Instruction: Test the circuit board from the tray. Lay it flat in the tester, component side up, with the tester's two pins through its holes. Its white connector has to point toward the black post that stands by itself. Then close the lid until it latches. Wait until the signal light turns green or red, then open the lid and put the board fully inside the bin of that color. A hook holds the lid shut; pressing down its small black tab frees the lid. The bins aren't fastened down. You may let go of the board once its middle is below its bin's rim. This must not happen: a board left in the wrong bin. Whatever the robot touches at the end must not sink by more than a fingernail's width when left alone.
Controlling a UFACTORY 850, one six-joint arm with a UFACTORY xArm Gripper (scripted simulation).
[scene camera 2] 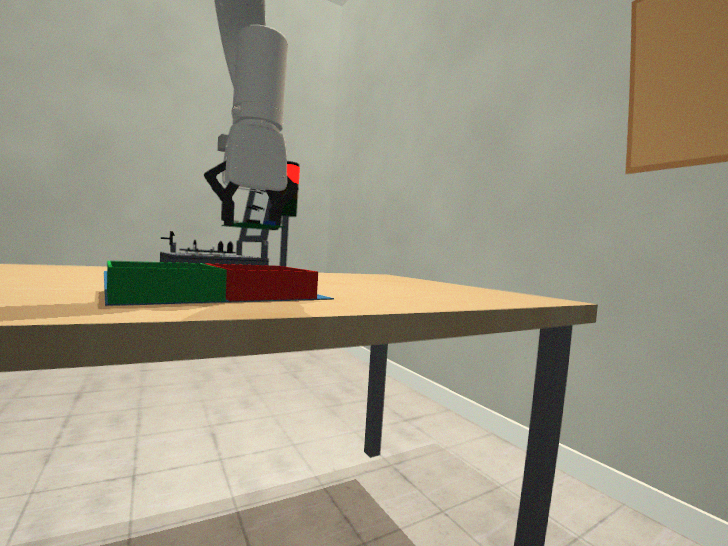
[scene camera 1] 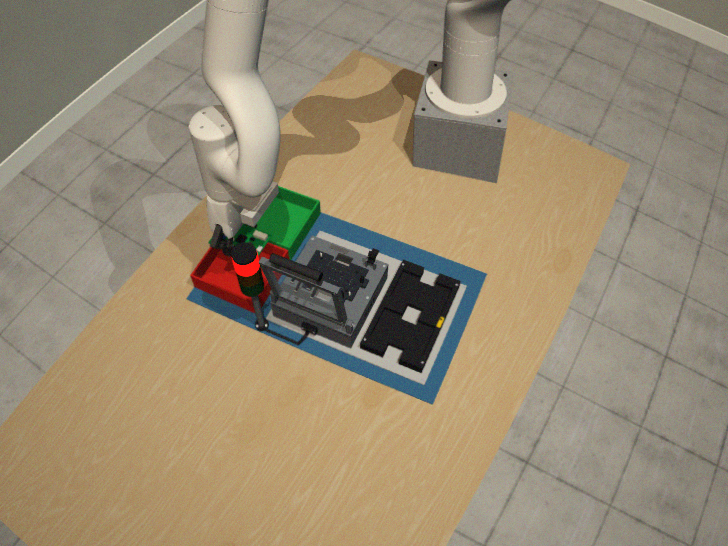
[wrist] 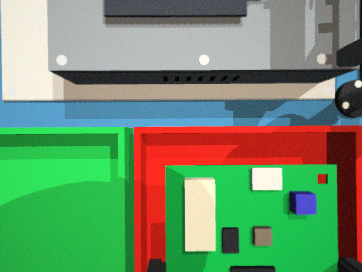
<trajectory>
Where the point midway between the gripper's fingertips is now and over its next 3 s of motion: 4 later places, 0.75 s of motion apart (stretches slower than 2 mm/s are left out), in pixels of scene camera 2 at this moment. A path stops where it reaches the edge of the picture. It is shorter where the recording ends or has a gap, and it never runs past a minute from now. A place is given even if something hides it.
My gripper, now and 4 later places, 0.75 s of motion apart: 251, 228; 257, 234; 255, 262; 255, 286; 254, 289
</trajectory>
